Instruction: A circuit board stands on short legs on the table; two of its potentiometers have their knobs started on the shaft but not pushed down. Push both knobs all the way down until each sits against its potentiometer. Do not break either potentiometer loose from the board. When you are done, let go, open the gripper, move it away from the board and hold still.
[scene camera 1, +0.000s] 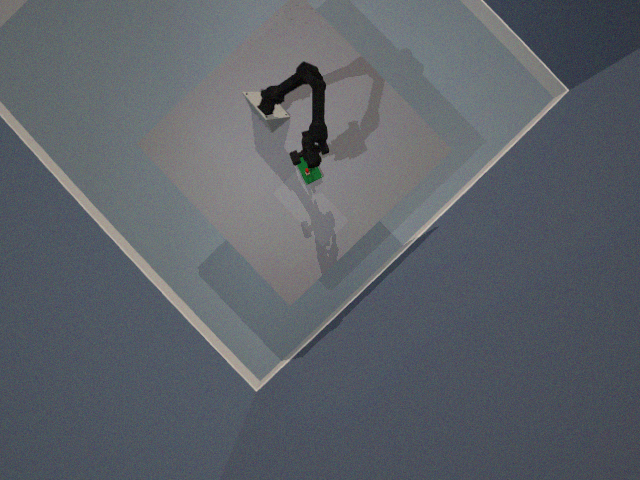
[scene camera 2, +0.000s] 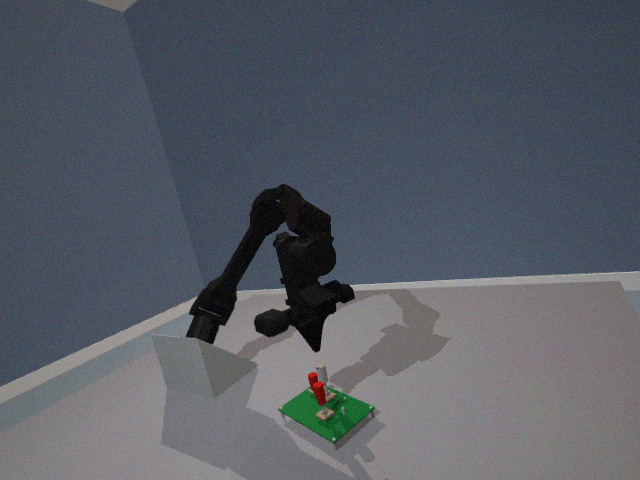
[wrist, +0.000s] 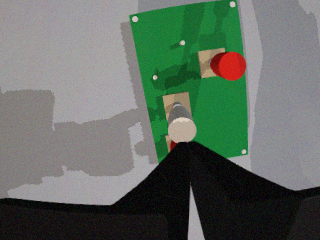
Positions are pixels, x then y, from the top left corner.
My gripper (wrist: 187, 150): 10 cm from the lens. A pale knob (wrist: 181, 127) is 12 cm from the lens. A red knob (wrist: 231, 65) is 13 cm from the lens.
